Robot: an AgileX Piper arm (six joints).
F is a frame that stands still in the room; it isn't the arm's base.
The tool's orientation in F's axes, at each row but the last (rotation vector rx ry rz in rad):
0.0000 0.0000 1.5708
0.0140 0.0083 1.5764
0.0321 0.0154 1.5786
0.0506 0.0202 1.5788
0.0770 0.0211 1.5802
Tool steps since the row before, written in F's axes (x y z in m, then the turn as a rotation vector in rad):
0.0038 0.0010 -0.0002 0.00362 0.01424 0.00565
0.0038 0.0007 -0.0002 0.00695 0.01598 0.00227
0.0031 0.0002 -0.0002 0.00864 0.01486 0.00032
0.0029 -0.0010 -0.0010 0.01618 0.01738 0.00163
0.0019 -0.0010 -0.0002 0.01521 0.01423 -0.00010
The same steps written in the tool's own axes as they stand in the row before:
0.0010 -0.0038 -0.0002 0.01424 -0.00362 0.00565
0.0007 -0.0038 -0.0001 0.01595 -0.00701 0.00231
0.0002 -0.0031 -0.0001 0.01479 -0.00875 0.00043
-0.0010 -0.0029 -0.0008 0.01728 -0.01624 0.00202
-0.0010 -0.0019 0.0000 0.01408 -0.01535 0.00035

